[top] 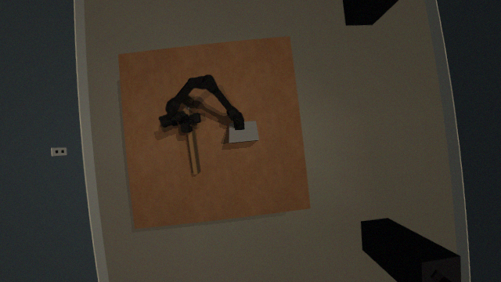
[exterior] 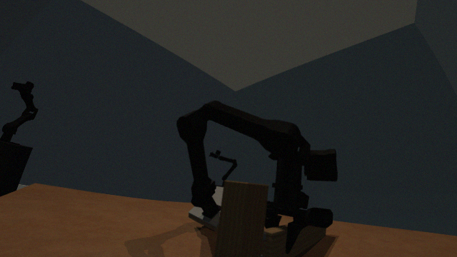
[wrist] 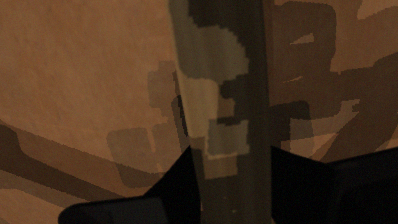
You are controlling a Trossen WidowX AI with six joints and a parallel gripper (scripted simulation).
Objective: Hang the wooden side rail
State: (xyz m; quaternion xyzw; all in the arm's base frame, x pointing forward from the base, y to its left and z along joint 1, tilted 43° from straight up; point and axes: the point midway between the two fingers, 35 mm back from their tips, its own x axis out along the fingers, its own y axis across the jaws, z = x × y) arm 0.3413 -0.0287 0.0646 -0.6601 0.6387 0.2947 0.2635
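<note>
My gripper tip is now 14 cm to the left of the headboard post, 4 cm below it and 1 cm short of it.
</note>
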